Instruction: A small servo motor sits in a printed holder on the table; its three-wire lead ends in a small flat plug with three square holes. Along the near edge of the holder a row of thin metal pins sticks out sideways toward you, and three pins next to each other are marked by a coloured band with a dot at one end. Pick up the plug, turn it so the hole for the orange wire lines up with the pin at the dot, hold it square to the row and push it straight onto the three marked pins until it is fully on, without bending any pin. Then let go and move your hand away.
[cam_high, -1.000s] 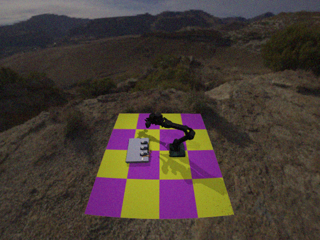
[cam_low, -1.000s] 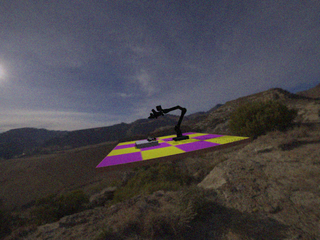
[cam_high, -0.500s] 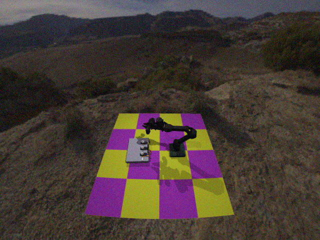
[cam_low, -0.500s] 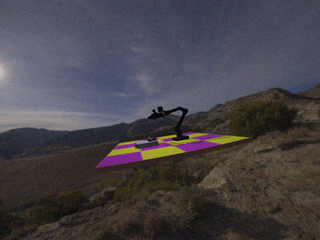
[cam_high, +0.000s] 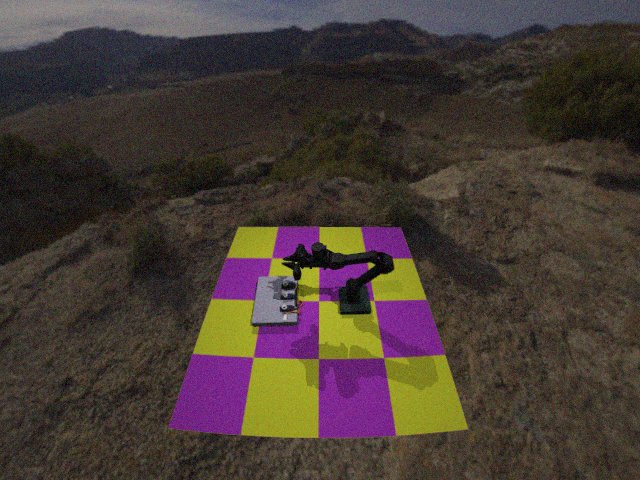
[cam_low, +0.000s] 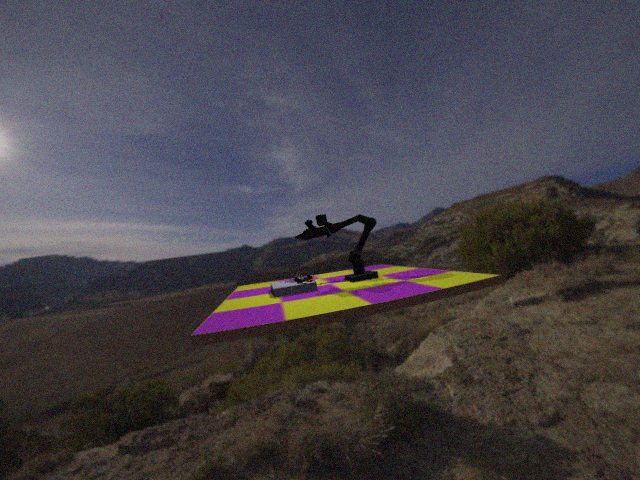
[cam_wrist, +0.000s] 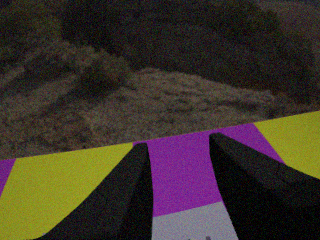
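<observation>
Now: the yellow band 250 mm below my gripper tip, 50 mm behind it and 20 mm to the right of it. The rest, counted from my gripper tip: grey printed holder (290 mm below, 100 mm ahead, 60 mm to the left).
</observation>
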